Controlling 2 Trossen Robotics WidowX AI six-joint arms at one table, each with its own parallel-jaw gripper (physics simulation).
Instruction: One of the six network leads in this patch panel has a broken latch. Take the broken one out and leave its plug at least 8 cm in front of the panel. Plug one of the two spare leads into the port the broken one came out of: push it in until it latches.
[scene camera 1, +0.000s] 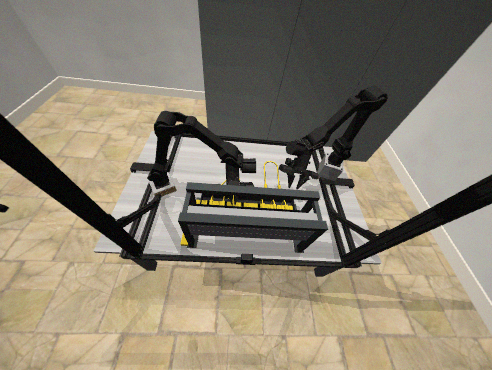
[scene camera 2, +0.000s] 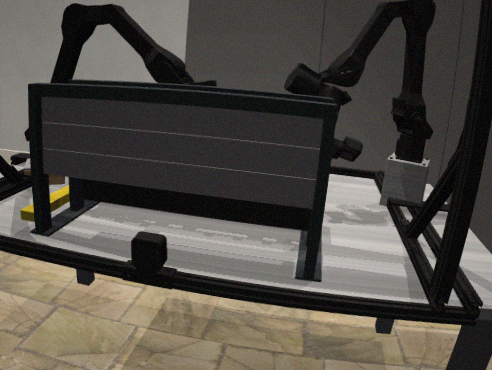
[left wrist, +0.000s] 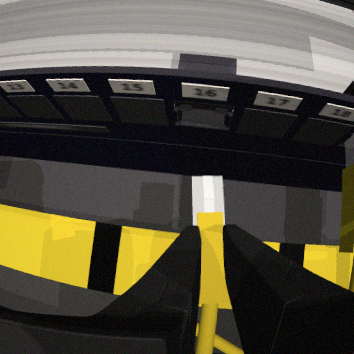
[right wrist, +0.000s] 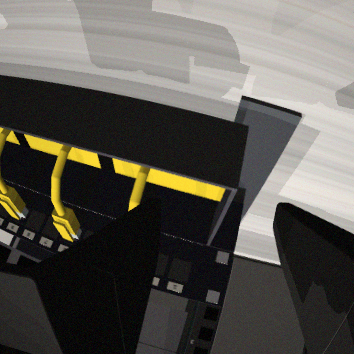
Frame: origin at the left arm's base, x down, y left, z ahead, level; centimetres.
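Where they show: left gripper, between the fingertips: (scene camera 1: 233, 205) (left wrist: 209, 236); right gripper, between the fingertips: (scene camera 1: 292, 188) (right wrist: 219, 212); left arm's base, origin of its link: (scene camera 1: 161, 182); right arm's base, origin of its link: (scene camera 1: 334, 161) (scene camera 2: 409, 159).
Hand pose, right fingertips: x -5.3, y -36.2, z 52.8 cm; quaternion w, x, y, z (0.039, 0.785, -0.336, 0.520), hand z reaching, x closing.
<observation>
Each offset is from my right fingertips to the top centre of the thing. "spot": to the spot under its first point.
The dark patch panel {dx -16.6, dy -1.4, dz -26.1 cm} (scene camera 1: 255, 195) (scene camera 2: 180, 135) (left wrist: 90, 142) stands on the table. My left gripper (left wrist: 209, 236) is shut on a yellow lead's plug {spot: dx +3.3, dy +8.5, dz -28.2 cm} (left wrist: 212, 270), whose clear tip points at the panel, apart from port 16 {dx +0.0, dy +3.7, dz -30.2 cm} (left wrist: 204, 116). No plug sits in port 16; ports 15 and 17 beside it look dark. I cannot tell whether the held lead is spare or broken. My right gripper (scene camera 1: 296, 184) (right wrist: 219, 212) is partly open and empty, near the panel's end. In the right wrist view a yellow plug {spot: dx +0.6, dy -3.4, dz -13.3 cm} (right wrist: 65, 225) and another plug {spot: dx +0.6, dy -0.9, dz -17.9 cm} (right wrist: 12, 205) are at the panel; its left finger partly hides a third lead {dx +1.9, dy -2.4, dz -6.6 cm} (right wrist: 139, 187).
A yellow lead loop {spot: dx +9.2, dy +24.2, dz +8.8 cm} (scene camera 1: 271, 163) rises behind the panel in scene camera 1. A yellow strip (left wrist: 50, 245) (right wrist: 190, 185) runs along the panel. A yellow part {spot: dx +1.1, dy +8.7, dz -32.5 cm} (left wrist: 347, 210) shows at the left wrist view's right edge. A yellow bar (scene camera 1: 184, 240) (scene camera 2: 47, 202) lies by the panel's left leg.
</observation>
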